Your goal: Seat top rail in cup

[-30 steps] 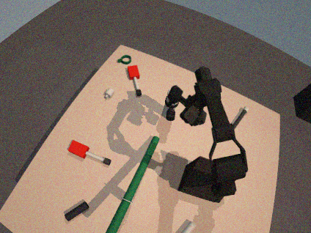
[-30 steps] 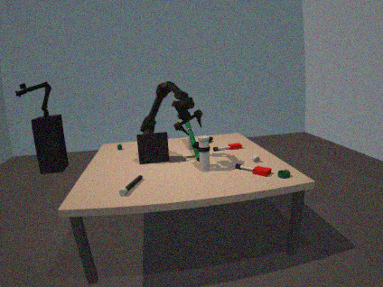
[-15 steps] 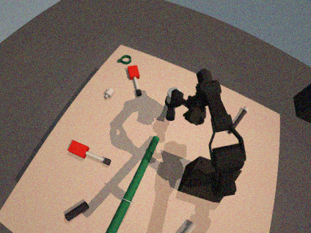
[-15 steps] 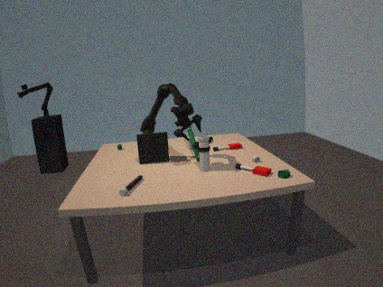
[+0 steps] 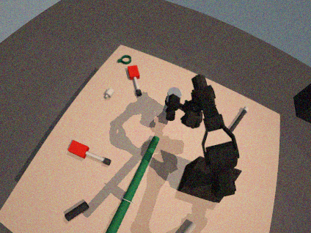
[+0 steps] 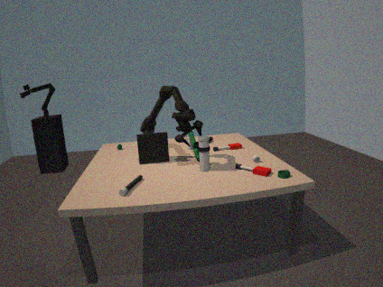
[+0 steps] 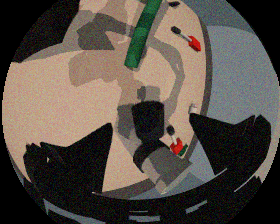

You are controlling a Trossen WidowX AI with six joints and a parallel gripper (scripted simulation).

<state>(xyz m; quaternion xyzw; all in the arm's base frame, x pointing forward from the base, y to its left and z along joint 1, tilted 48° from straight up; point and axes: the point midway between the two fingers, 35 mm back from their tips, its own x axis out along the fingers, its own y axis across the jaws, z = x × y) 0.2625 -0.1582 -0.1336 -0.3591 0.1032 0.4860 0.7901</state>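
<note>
The rail-end cup is 1 cm ahead of my gripper tip, 2 cm to the right of it and 2 cm below it. Round my gripper tip: white cylinder: 24 cm behind, 50 cm to the left, 14 cm below; dark cylinder: 25 cm ahead, 56 cm to the left, 14 cm below.
</note>
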